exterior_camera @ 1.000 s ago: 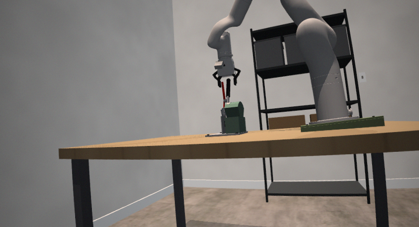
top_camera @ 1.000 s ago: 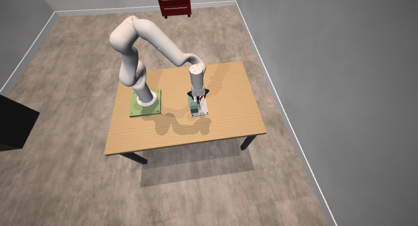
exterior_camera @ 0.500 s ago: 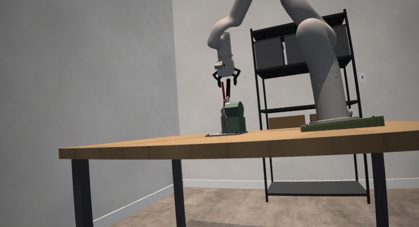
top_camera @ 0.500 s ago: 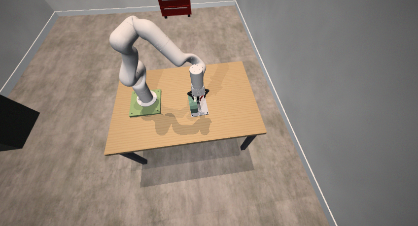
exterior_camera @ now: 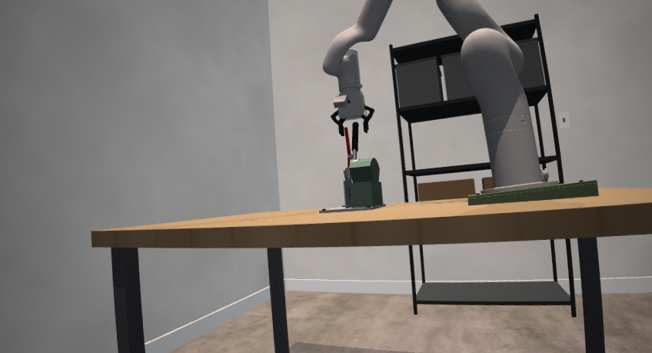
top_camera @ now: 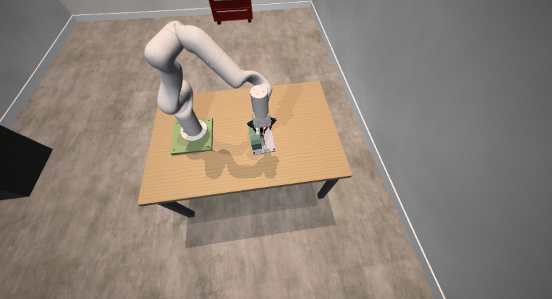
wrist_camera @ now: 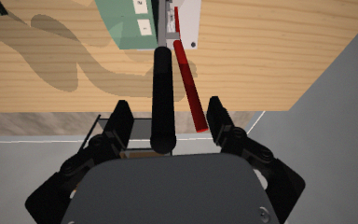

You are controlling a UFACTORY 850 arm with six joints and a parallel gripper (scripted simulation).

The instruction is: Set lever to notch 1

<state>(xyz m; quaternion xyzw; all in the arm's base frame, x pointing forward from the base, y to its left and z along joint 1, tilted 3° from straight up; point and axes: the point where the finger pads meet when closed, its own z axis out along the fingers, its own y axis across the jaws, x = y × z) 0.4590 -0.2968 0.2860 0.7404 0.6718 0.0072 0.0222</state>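
Now: hand 10 cm above the red bar, 4 cm to the right of it and 2 cm short of it.
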